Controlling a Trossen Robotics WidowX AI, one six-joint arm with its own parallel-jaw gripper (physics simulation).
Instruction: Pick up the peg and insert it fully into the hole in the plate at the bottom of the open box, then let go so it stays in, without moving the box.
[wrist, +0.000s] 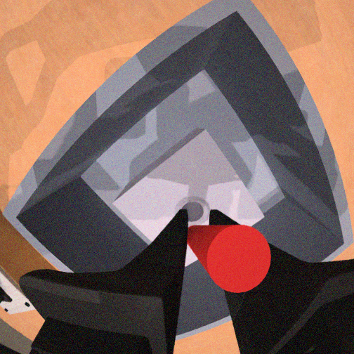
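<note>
A red peg (238, 258) is held between the two black fingers of my gripper (197, 215), with its round end facing the camera and its body slanting away to the upper left. The gripper is shut on the peg. The pale plate (190, 160) lies on the floor of the open grey box (117, 82). The round hole (193, 211) in the plate shows just beyond the fingertips, with nothing seen in it. The peg's far end is partly hidden by the left finger, and its height over the plate is hard to tell.
The box's dark walls rise on all sides around the plate, with a grey rim. Orange, wood-like table surface (60, 100) lies around the box. A brown strip (22, 255) and a white piece with black marks (17, 300) show at the lower left, close to the box.
</note>
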